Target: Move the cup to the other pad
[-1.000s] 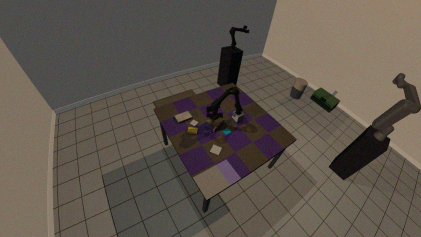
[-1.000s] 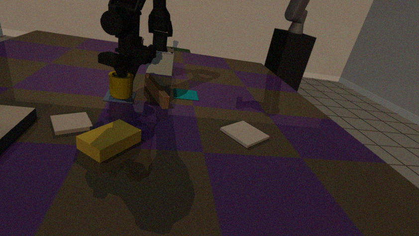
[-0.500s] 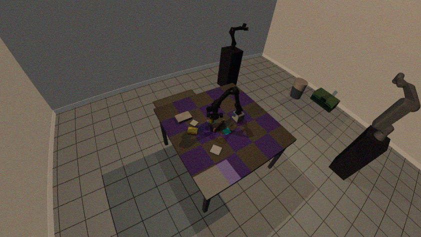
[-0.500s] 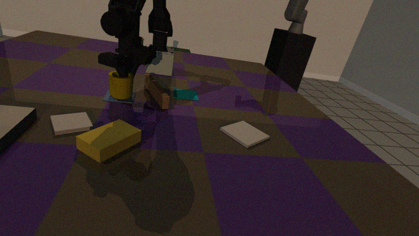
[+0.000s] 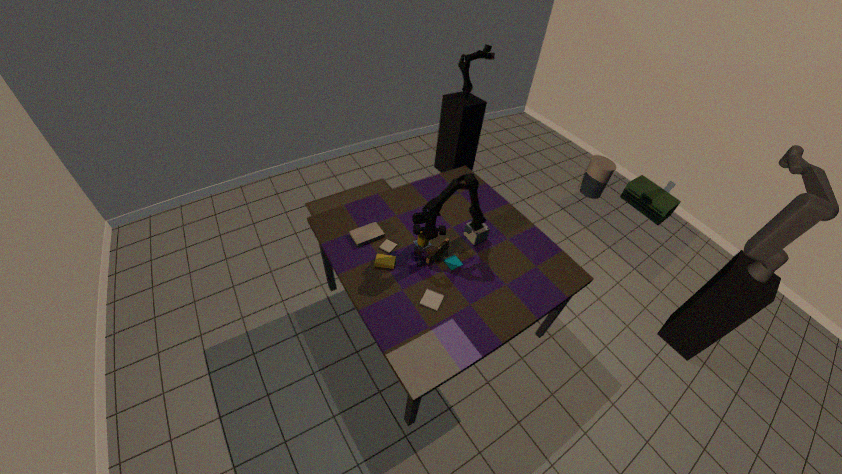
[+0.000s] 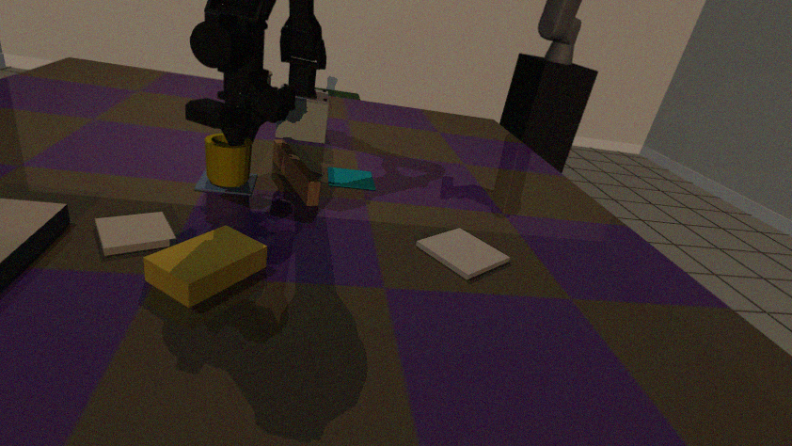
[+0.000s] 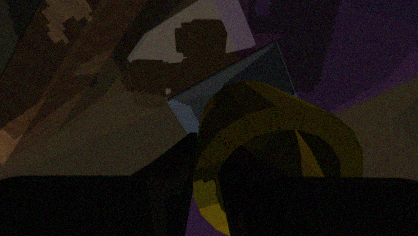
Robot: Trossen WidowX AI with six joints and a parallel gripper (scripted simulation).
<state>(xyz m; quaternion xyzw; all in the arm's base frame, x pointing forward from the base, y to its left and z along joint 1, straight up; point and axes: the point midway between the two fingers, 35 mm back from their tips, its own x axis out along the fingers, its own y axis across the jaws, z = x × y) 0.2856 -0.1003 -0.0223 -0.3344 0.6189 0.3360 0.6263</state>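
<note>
My gripper tip is now 20 mm short of the blue-grey pad, 20 mm to the left of it and 50 mm above it. From my gripper tip the other things lie so: yellow block (290 mm ahead, 10 mm to the right, 20 mm below); then yellow cup (20 mm ahead, 20 mm to the right); then wooden bar (10 mm behind, 90 mm to the left, 30 mm below).
</note>
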